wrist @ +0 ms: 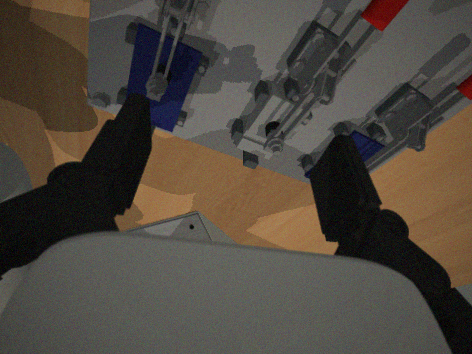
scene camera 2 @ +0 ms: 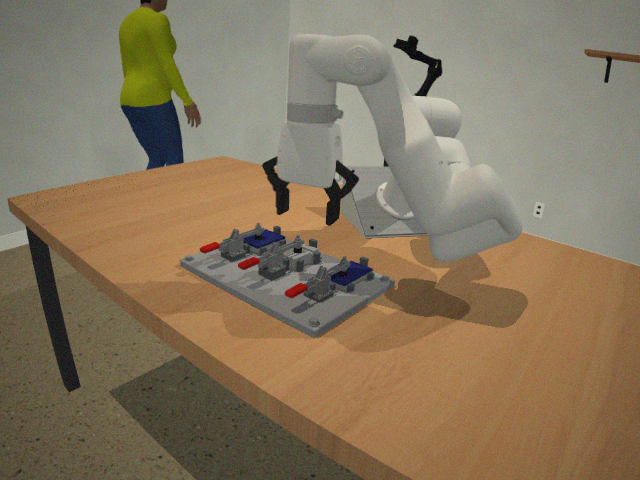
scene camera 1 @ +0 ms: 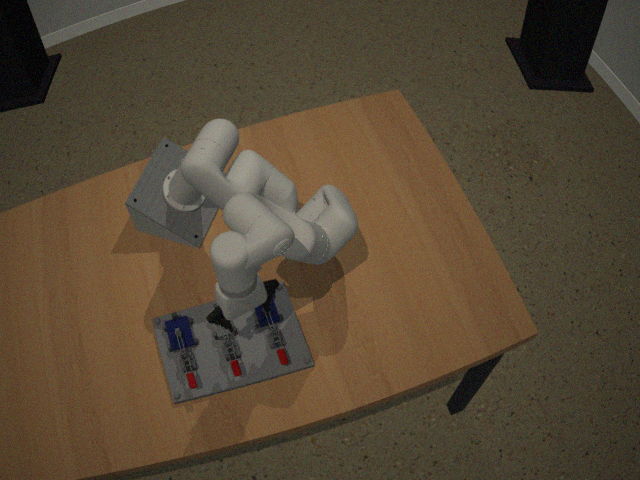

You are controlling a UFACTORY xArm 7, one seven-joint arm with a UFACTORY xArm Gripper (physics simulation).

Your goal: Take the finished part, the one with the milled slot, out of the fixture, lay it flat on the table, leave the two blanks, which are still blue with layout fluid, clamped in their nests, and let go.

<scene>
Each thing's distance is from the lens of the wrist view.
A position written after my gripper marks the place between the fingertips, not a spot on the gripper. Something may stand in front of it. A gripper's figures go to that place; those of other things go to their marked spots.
my gripper (wrist: 240, 139): 0.12 m
blue blank (wrist: 164, 113): 0.25 m
</scene>
